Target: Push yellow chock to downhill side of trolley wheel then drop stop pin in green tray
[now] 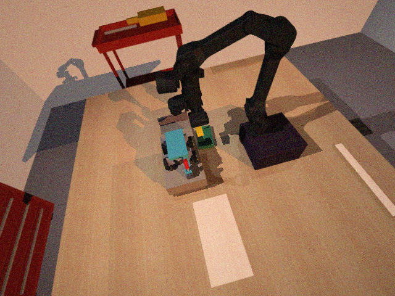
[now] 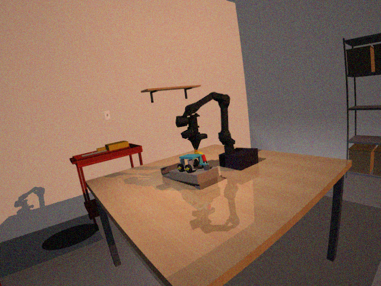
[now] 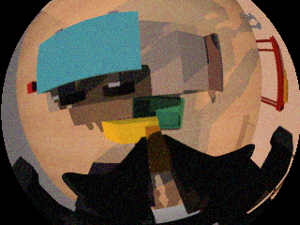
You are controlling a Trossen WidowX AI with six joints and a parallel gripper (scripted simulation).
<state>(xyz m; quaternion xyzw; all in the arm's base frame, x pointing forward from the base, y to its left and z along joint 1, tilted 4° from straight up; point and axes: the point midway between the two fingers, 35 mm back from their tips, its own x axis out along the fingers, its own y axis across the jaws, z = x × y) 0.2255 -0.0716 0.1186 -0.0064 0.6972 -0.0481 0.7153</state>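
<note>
Right now my gripper tip is 17 cm to the right of the red-headed stop pin, 9 cm short of it and 3 cm above it. The rest, counted from my gripper tip: trolley (10 cm ahead, 7 cm to the left, 5 cm below); then yellow chock (2 cm to the left, 1 cm below); then grey ramp (12 cm below, 10 cm ahead, 7 cm to the left).
</note>
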